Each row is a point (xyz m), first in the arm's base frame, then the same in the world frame.
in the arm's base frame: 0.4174 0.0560 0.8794
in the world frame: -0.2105 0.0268 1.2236
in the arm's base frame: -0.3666 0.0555 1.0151
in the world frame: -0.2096 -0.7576 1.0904
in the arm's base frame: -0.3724 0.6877 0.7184
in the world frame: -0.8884 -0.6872 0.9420
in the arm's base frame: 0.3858 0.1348 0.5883
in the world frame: -0.3473 0.0902 0.9605
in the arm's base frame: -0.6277 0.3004 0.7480
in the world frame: -0.5121 -0.9245 0.8073
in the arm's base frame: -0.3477 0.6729 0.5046
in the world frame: -0.9161 -0.5930 0.7500
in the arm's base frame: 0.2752 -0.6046 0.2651
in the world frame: 0.3076 0.1179 0.4771
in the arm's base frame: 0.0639 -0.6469 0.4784
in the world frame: 0.3847 -0.1503 0.5957
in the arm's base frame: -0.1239 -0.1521 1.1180
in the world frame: 0.0227 -0.5553 1.2235
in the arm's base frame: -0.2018 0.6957 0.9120
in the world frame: -0.8514 -0.5903 1.1784
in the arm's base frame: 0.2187 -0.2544 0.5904
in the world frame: 0.0284 -0.0547 0.8290
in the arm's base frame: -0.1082 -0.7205 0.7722
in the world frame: 0.5100 -0.4069 0.7952
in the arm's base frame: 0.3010 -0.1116 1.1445
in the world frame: 0.0030 -0.1645 1.3960
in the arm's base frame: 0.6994 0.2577 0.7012
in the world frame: -0.4341 0.3446 1.1927
